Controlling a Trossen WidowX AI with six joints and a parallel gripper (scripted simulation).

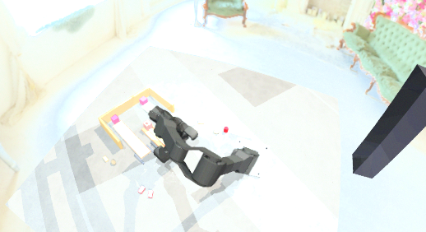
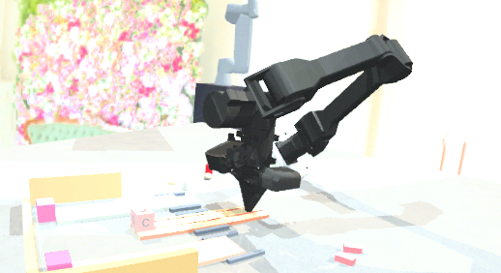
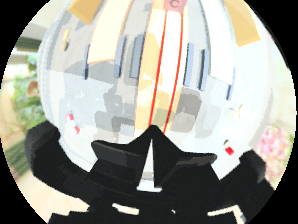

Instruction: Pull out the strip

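Now: the strip 9 cm ahead of my gripper tip and 4 cm to the right of it. The rest, counted from my gripper tip: red piece 20 cm to the right, 14 cm behind, 1 cm above.
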